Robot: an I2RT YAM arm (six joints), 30 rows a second.
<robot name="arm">
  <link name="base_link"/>
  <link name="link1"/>
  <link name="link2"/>
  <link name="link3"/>
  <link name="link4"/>
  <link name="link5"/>
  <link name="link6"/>
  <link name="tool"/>
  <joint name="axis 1" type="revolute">
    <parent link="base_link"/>
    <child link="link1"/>
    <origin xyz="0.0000 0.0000 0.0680"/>
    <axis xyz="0 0 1"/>
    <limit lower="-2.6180" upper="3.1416"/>
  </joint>
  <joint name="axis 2" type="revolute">
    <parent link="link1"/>
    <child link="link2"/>
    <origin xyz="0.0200 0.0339 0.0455"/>
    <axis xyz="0 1 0"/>
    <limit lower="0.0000" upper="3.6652"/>
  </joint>
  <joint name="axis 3" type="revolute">
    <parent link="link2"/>
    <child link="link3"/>
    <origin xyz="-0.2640 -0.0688 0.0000"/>
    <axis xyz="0 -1 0"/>
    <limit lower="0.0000" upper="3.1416"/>
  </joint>
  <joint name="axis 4" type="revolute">
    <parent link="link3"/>
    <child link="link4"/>
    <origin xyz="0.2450 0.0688 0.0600"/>
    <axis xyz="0 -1 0"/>
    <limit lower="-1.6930" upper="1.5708"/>
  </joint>
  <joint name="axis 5" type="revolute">
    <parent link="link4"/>
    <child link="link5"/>
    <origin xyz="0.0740 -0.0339 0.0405"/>
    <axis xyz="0 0 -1"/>
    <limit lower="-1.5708" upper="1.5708"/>
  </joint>
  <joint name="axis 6" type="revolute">
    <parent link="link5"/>
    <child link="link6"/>
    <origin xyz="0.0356 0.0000 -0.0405"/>
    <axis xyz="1 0 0"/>
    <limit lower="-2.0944" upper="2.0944"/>
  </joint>
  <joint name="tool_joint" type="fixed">
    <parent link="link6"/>
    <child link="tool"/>
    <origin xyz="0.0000 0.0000 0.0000" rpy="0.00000 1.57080 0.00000"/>
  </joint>
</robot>
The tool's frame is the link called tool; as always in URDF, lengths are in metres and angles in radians.
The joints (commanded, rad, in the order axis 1, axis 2, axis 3, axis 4, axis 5, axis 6), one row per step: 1.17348, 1.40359, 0.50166, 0.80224, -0.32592, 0.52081; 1.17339, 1.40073, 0.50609, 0.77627, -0.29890, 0.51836; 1.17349, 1.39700, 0.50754, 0.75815, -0.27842, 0.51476; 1.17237, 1.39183, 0.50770, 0.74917, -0.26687, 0.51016; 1.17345, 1.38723, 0.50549, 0.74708, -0.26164, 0.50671; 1.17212, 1.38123, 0.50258, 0.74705, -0.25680, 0.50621; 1.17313, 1.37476, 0.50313, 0.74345, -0.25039, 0.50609; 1.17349, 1.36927, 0.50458, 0.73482, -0.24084, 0.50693; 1.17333, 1.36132, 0.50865, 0.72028, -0.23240, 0.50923; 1.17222, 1.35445, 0.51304, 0.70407, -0.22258, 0.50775; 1.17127, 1.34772, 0.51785, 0.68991, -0.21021, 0.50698; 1.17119, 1.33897, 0.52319, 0.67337, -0.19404, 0.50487; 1.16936, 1.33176, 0.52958, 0.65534, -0.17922, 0.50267; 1.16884, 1.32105, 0.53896, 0.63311, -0.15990, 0.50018; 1.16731, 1.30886, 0.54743, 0.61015, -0.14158, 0.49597; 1.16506, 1.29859, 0.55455, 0.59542, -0.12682, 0.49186; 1.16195, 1.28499, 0.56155, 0.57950, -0.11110, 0.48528
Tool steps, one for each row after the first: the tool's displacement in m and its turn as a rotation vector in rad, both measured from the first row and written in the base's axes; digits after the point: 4 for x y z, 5 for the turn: 0.0010, 0.0001, -0.0007, -0.01856, 0.00209, -0.02670; 0.0016, -0.0003, -0.0013, -0.03183, 0.00120, -0.04651; 0.0021, -0.0010, -0.0008, -0.03624, -0.00324, -0.05856; 0.0017, -0.0017, -0.0005, -0.03656, -0.00734, -0.06229; 0.0018, -0.0028, 0.0001, -0.03401, -0.00942, -0.06841; 0.0015, -0.0033, 0.0016, -0.03115, -0.01145, -0.07379; 0.0016, -0.0037, 0.0025, -0.03313, -0.01103, -0.08298; 0.0018, -0.0041, 0.0043, -0.03566, -0.00877, -0.09175; 0.0023, -0.0045, 0.0057, -0.04099, -0.00957, -0.10239; 0.0030, -0.0048, 0.0074, -0.04420, -0.01078, -0.11550; 0.0034, -0.0052, 0.0096, -0.04765, -0.01382, -0.13135; 0.0044, -0.0056, 0.0115, -0.05298, -0.01616, -0.14755; 0.0051, -0.0059, 0.0149, -0.05648, -0.02010, -0.16690; 0.0060, -0.0067, 0.0183, -0.06042, -0.02556, -0.18604; 0.0069, -0.0074, 0.0217, -0.05950, -0.03200, -0.20249; 0.0079, -0.0088, 0.0258, -0.05723, -0.04149, -0.22052
